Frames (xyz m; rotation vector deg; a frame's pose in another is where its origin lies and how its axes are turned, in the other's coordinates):
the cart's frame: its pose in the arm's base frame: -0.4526 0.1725 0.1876 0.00 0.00 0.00
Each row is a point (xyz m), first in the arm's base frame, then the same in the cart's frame.
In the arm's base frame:
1: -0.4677 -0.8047 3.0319
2: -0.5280 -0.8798 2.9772
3: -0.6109 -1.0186 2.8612
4: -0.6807 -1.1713 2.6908
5: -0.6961 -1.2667 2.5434
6: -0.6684 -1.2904 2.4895
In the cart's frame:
1: -0.0151 -0.9772 2.8443
2: -0.0754 -1.0523 2.7896
3: -0.1583 -1.1911 2.6736
4: -0.2281 -1.3438 2.5032
5: -0.2435 -1.4392 2.3558
6: -0.2158 -1.4629 2.3019

